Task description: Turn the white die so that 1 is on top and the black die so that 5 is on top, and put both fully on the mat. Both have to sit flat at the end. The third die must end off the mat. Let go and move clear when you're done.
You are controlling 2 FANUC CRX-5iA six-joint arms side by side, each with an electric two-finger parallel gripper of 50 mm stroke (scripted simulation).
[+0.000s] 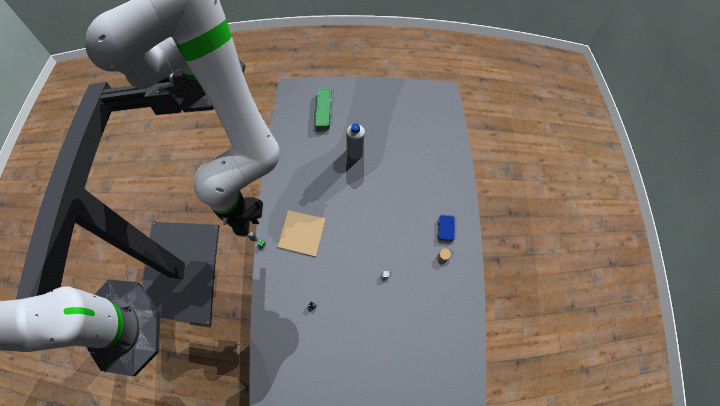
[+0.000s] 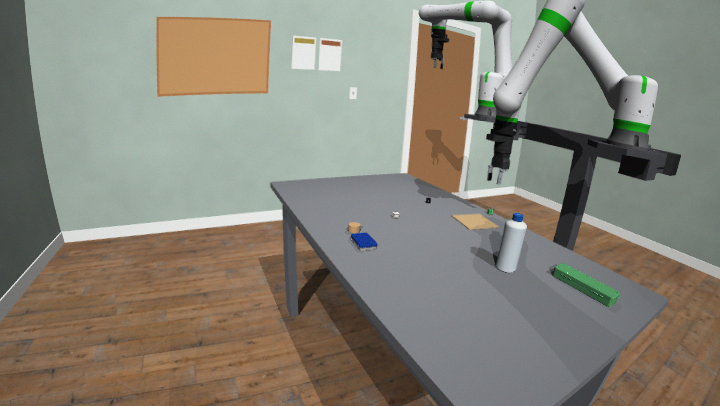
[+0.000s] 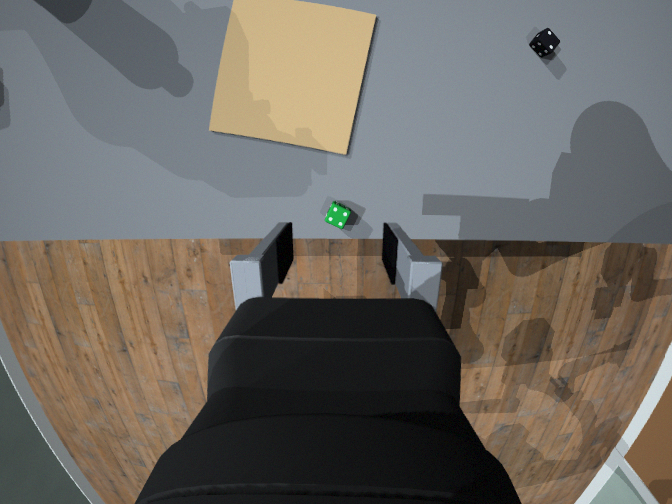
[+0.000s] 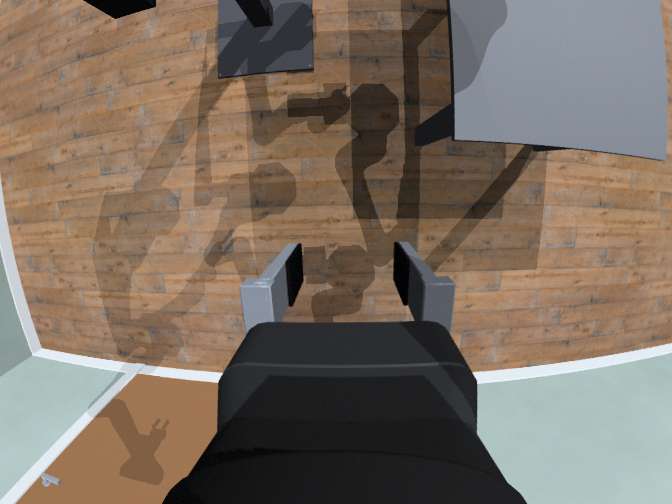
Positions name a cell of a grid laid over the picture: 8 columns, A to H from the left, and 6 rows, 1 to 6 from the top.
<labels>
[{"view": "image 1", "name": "tan mat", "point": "D4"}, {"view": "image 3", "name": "left gripper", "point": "E3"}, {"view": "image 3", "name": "tan mat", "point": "D1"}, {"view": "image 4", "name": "right gripper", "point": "E4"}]
</labels>
